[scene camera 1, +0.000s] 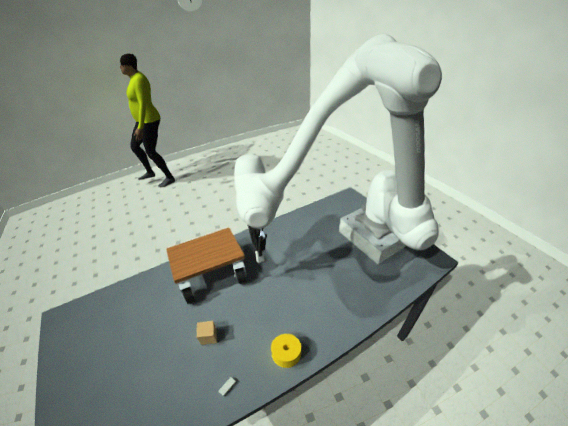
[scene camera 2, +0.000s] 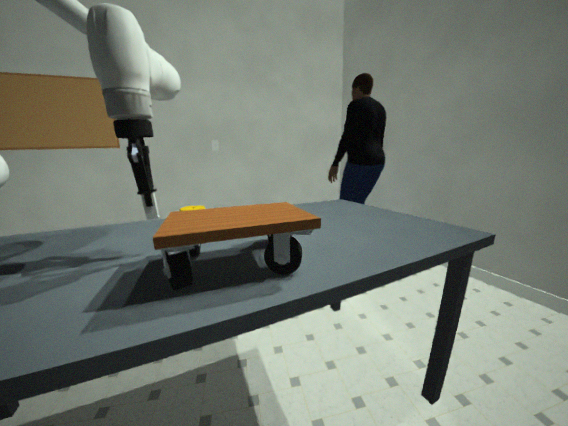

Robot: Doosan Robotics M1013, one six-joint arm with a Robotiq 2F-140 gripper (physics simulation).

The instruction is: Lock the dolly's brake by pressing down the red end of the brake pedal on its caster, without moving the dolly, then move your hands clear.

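Pixels of known places: gripper, fingertip midpoint: (scene camera 1: 260, 260) (scene camera 2: 153, 217); arm's base, origin of the base link: (scene camera 1: 379, 222).
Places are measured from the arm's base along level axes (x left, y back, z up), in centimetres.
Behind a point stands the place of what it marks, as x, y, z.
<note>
The dolly (scene camera 1: 205, 254) {-15.7, -80.8, 3.7} (scene camera 2: 240, 220) {-22.7, -81.0, 3.7} has a flat orange-brown wooden deck and stands upright on the table. Its casters have black wheels; two show in scene camera 1, at the near-left (scene camera 1: 187, 292) {-3.9, -92.8, -1.5} and the right (scene camera 1: 240, 272) {-4.2, -69.9, -1.5}. In scene camera 2, a front-left caster (scene camera 2: 179, 269) {-25.4, -69.1, -3.5} and a right caster (scene camera 2: 283, 255) {-25.3, -88.9, -4.1} show, with part of another behind. The brake pedal and its red end do not show in either view. My gripper (scene camera 1: 259, 257) {-3.5, -60.9, 1.7} (scene camera 2: 151, 212) {-3.5, -60.9, 1.7} is shut and empty, pointing down just off the dolly's right side in scene camera 1. Contact cannot be told.
On the grey table (scene camera 1: 125, 370) {15.1, -123.5, -8.8} (scene camera 2: 390, 250) {-23.4, -120.1, -8.8} are a wooden cube (scene camera 1: 206, 333) {15.9, -90.7, -2.8}, a yellow disc with a hole (scene camera 1: 286, 361) {37.2, -69.9, -3.3} (scene camera 2: 193, 208) {30.3, -68.3, -3.0} and a small pale block (scene camera 1: 228, 386) {35.1, -90.1, -7.6}. A person in yellow (scene camera 1: 142, 100) and one in black (scene camera 2: 366, 135) stand beyond the table.
</note>
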